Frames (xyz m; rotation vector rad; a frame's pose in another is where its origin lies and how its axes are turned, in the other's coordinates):
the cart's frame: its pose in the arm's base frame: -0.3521 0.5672 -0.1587 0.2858 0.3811 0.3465
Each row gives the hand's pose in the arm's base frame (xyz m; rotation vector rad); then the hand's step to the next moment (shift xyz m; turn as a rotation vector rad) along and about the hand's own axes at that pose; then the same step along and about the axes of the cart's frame.
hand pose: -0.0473 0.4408 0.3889 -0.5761 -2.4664 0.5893
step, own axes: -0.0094 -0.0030 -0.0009 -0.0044 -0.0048 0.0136
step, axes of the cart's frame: 0.0038 -0.0087 0.0029 -0.0059 -0.0106 -0.0089
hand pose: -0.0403 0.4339 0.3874 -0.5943 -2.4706 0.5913
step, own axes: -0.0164 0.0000 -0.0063 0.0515 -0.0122 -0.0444
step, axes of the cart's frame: 0.0120 -0.0110 0.0066 -0.0226 0.0513 0.0404
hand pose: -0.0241 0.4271 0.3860 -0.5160 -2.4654 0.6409
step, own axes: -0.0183 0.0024 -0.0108 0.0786 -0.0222 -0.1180
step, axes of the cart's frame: 0.0174 -0.0089 0.0088 -0.0168 0.0960 0.1054
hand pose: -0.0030 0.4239 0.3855 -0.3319 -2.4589 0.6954
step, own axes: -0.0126 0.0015 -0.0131 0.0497 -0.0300 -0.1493
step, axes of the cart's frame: 0.0154 -0.0022 0.0095 0.0129 0.0852 0.1350
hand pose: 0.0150 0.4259 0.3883 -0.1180 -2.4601 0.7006
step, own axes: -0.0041 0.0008 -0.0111 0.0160 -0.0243 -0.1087
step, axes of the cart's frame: 0.0084 0.0035 0.0076 0.0243 0.0483 0.0987
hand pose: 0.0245 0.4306 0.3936 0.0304 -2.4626 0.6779
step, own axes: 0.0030 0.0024 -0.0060 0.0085 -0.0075 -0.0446
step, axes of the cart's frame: 0.0008 0.0063 0.0032 0.0092 0.0225 0.0391
